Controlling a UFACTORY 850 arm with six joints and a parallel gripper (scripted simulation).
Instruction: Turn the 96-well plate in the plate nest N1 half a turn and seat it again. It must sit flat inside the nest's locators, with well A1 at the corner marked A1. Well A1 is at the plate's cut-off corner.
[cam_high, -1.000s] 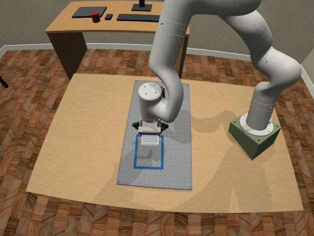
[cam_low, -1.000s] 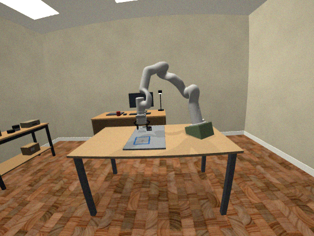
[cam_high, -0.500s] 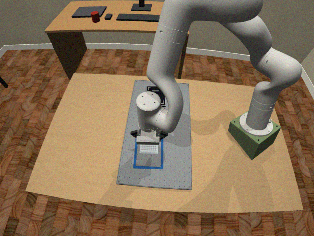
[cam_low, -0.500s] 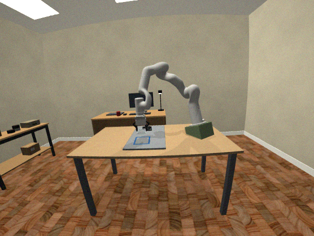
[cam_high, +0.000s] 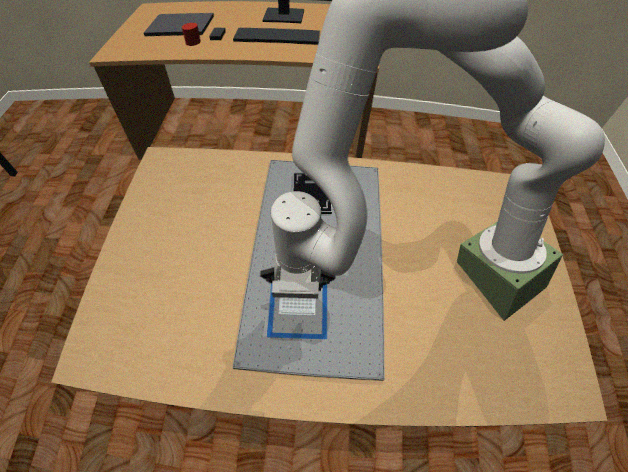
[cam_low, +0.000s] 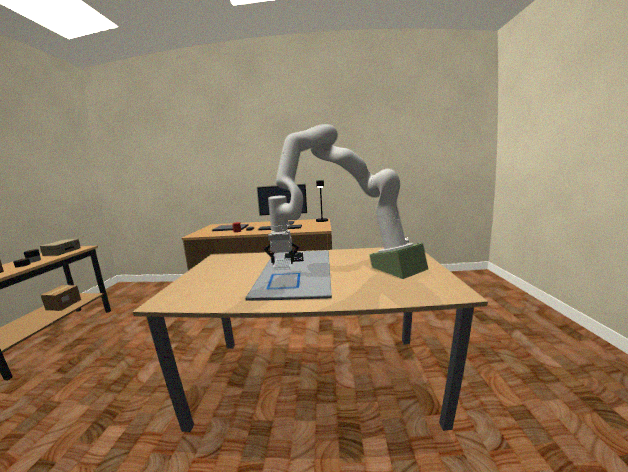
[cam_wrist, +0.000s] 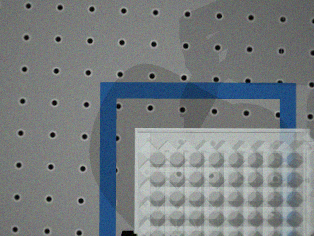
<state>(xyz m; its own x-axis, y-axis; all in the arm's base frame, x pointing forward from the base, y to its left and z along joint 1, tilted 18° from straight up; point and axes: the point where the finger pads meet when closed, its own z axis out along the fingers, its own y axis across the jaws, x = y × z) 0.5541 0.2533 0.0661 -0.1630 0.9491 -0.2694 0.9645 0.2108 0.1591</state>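
Now: the 96-well plate 10 mm below my hand. From my hand the other things lie so: plate nest (370 mm to the right, 90 mm below, 40 mm ahead).
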